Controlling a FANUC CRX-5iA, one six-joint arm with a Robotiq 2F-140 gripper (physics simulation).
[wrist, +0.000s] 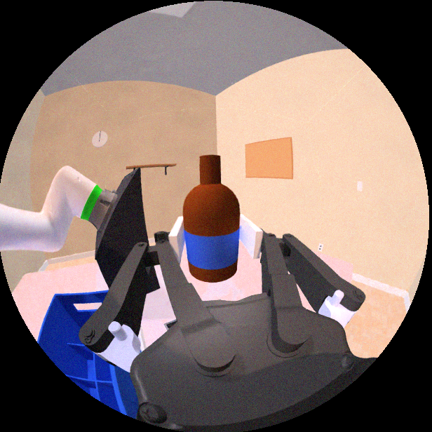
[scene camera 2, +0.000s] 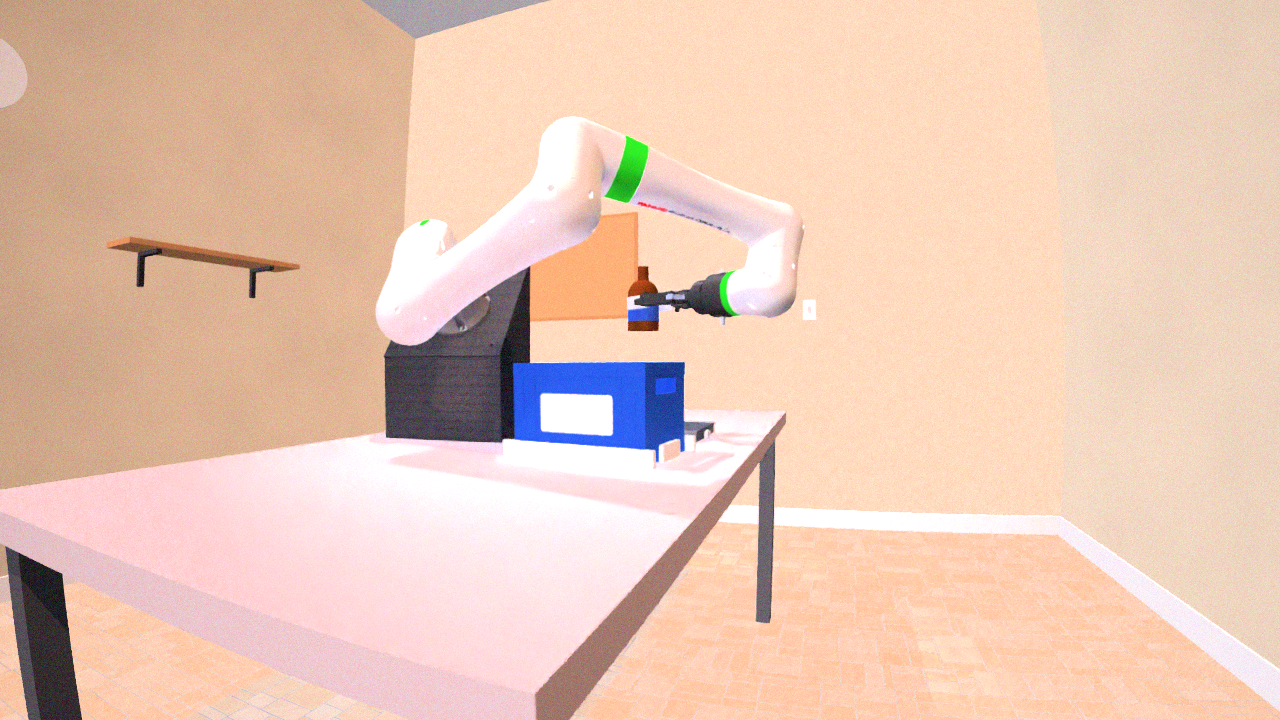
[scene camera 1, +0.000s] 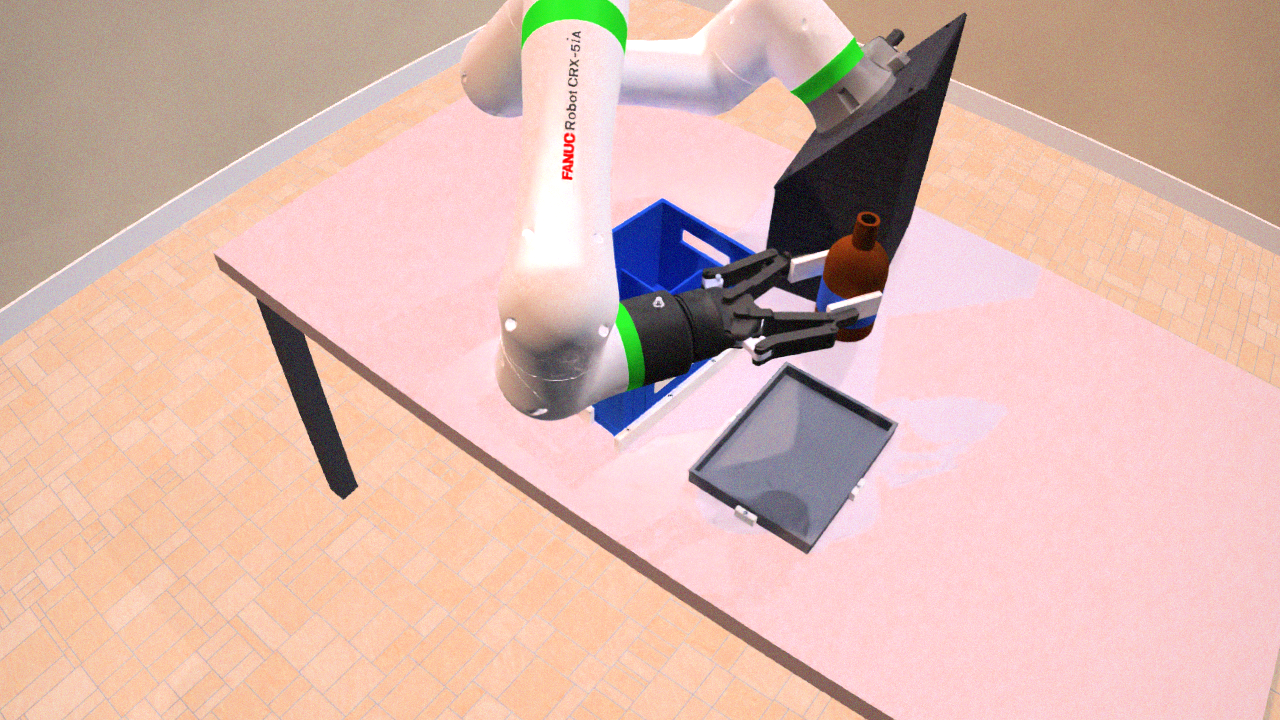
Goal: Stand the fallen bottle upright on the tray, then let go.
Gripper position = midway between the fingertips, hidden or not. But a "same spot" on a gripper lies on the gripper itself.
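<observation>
The gripper is visible in scene camera 1, in the wrist view and in scene camera 2 (pixel 641 304). On the gripper, (scene camera 1: pixel 783 334) and (wrist: pixel 319 269) are the same spot.
</observation>
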